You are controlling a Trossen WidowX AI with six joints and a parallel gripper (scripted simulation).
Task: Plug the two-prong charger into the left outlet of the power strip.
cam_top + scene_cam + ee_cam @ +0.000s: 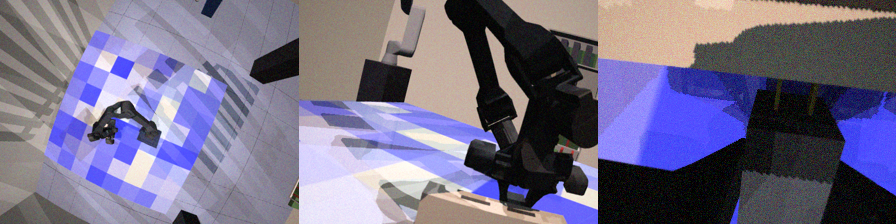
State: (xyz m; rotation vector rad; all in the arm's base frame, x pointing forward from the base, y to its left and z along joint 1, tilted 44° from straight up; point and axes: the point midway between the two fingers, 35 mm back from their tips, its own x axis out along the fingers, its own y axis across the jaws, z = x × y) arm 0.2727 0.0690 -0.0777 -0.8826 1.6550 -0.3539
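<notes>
The charger lies 2 cm ahead of my gripper tip, 1 cm to the left of it and 1 cm above it.
</notes>
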